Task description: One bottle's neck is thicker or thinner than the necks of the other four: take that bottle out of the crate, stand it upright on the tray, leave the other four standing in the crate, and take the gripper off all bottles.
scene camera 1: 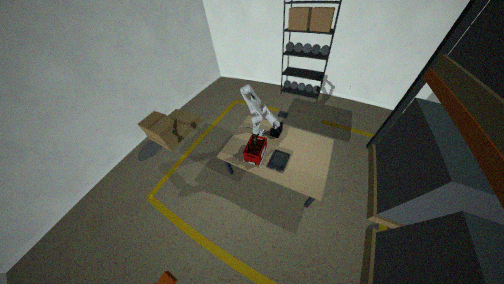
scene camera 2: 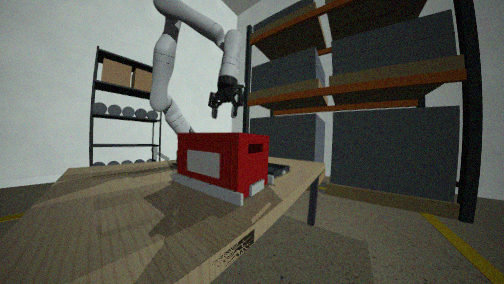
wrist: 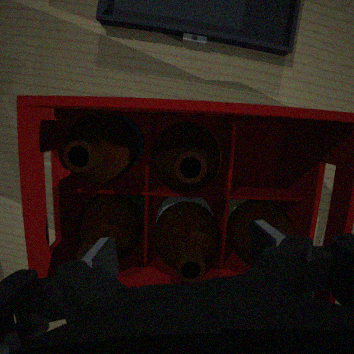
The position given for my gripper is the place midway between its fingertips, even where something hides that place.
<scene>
My gripper [scene camera 2: 223, 118] is open, holding nothing. I also see a dark tray [wrist: 274, 34] and a red crate [scene camera 2: 208, 142].
My gripper is seen too in the wrist view [wrist: 183, 245].
</scene>
